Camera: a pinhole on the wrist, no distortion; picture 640 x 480 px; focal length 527.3 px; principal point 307.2 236.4 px. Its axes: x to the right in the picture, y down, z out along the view. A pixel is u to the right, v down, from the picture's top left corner.
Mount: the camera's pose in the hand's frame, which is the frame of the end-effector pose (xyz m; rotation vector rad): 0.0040 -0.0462 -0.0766 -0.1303 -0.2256 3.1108
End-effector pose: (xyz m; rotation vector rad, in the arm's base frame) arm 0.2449 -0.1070 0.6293 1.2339 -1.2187 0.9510
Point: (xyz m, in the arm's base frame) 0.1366 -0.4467 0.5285
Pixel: 374 48
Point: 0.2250 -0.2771 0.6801
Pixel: 128 36
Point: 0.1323 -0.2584 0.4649
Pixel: outside the picture
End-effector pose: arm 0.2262 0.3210 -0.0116 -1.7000 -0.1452 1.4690
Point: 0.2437 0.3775 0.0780
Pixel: 425 440
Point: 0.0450 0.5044 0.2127
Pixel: 434 364
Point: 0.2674 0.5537 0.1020
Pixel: outside the picture
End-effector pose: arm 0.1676 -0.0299 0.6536 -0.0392 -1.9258 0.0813
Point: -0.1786 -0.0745 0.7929
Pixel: outside the picture
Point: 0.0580 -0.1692 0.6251
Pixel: 265 391
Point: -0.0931 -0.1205 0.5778
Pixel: 248 212
